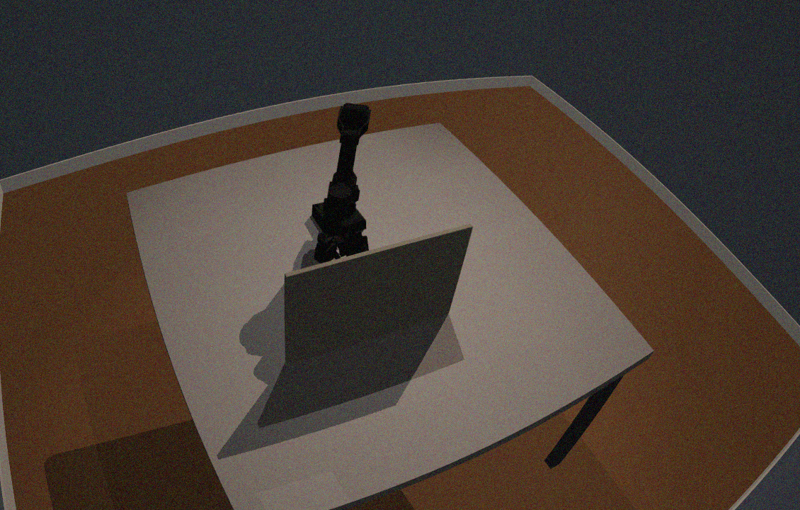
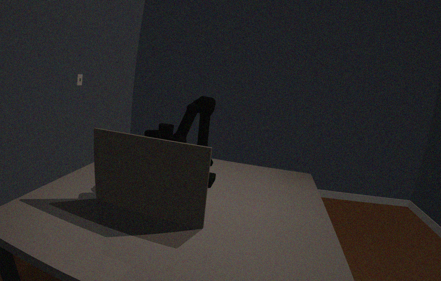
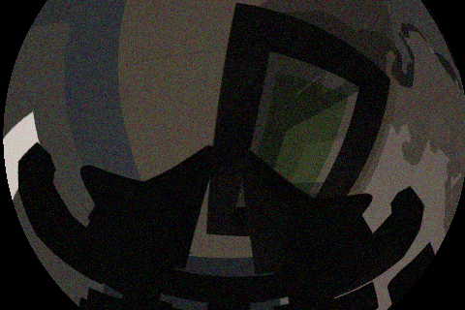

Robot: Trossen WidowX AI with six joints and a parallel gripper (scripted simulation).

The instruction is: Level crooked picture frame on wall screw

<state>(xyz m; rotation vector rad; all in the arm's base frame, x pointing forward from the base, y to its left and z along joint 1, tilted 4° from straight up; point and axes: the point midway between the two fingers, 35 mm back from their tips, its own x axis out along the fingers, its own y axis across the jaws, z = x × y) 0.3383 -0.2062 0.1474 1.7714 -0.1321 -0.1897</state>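
My gripper tip is now 50 mm above the dark picture frame and 10 mm short of it. The rest, counted from my gripper tip: wall panel: 60 mm below, 20 mm ahead, 10 mm to the left.
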